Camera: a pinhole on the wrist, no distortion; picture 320 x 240 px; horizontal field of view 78.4 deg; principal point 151.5 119.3 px. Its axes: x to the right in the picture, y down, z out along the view. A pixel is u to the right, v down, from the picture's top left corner.
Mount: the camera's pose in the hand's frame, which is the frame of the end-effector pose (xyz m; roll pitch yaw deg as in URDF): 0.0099 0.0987 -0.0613 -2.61 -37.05 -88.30
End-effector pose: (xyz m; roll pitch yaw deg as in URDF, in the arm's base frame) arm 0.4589 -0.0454 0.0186 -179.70 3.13 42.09
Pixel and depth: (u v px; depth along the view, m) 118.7 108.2 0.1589
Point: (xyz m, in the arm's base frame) 0.6047 -0.2040 -0.0324
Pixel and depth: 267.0 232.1 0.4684
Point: 0.7679 0.0190 -0.4664
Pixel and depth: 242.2 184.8 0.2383
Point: 0.6271 -0.1005 -0.1795
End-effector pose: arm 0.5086 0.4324 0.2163 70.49 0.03 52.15
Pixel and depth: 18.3 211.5 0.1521
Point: 0.4841 0.5569 0.4719
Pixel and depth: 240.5 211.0 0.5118
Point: 0.9706 0.4139 0.5856
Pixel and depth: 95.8 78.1 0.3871
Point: 0.4963 0.3622 0.6733
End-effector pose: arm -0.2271 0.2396 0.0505 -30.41 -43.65 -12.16
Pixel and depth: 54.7 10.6 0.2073
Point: -0.1615 0.5187 -0.1023
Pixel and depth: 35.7 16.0 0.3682
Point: -0.1468 0.7139 -0.1861
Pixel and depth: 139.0 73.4 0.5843
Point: -0.2385 0.8663 0.0392
